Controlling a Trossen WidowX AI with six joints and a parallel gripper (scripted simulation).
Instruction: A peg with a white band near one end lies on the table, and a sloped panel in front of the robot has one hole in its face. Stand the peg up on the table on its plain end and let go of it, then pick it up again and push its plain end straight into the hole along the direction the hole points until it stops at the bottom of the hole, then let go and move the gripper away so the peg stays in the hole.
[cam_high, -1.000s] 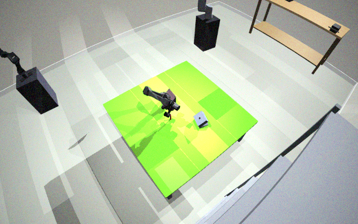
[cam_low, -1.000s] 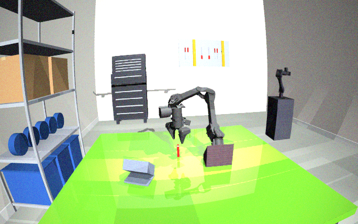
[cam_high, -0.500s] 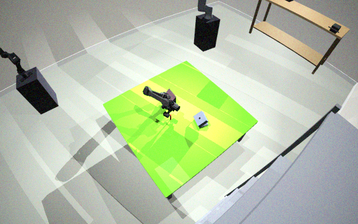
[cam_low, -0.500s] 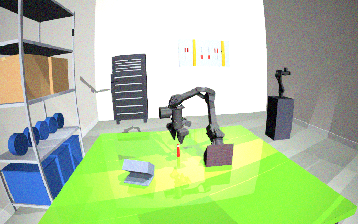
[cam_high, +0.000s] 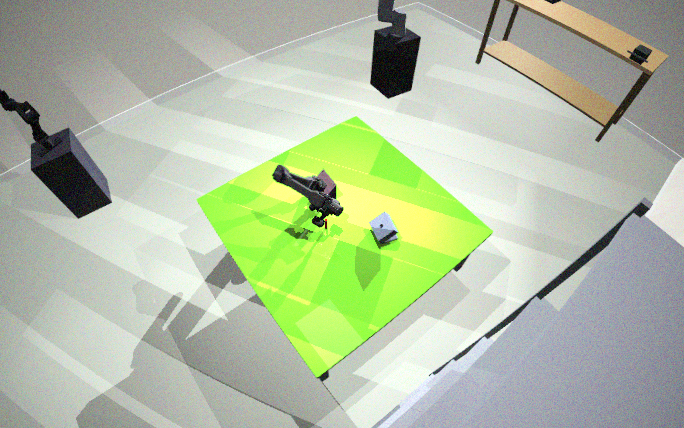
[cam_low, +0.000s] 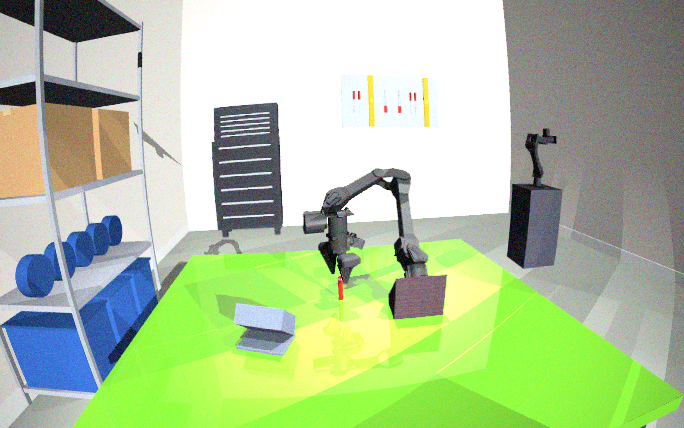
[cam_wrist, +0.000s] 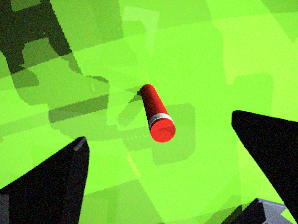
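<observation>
Now: the red peg 2 cm below my gripper tip. The rest, counted from my gripper tip: grey sloped panel (20 cm ahead, 25 cm to the left, 1 cm below).
</observation>
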